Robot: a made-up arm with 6 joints. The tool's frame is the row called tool.
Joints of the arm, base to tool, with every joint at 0 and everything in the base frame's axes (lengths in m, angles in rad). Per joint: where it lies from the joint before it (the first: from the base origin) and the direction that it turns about. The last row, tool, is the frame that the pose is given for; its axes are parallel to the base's.
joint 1: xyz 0 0 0.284 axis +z
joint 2: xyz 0 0 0 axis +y
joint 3: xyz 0 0 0.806 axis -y
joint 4: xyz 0 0 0 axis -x
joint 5: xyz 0.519 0 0 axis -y
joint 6: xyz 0 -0.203 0 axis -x
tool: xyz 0 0 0
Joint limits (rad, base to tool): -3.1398..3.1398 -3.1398..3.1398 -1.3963..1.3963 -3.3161..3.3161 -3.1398..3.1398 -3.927..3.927
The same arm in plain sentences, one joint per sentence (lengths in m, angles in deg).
The arm has six revolute joints in a row. What follows holds with every joint at zero, and every direction is one of the base frame's.
Joint 1 lies 0.284 m along +z from the base frame's origin and turns about +z, from -179.9 to 179.9 deg.
Joint 2 lies at the same point as joint 1 and turns about +y, from -179.9 to 179.9 deg.
Joint 3 lies 0.806 m along +z from joint 2 and turns about -y, from -80 to 80 deg.
Joint 4 lies at the same point as joint 3 and turns about -x, from -190 to 190 deg.
Joint 5 lies 0.519 m along +x from joint 4 and turns about -y, from -179.9 to 179.9 deg.
Joint 6 lies 0.203 m along -y from joint 5 and turns about -x, from -225 to 225 deg.
The tool frame, which is the frame that the pose is given for, lies at the same point as joint 6; its axes are parallel to the base frame's.

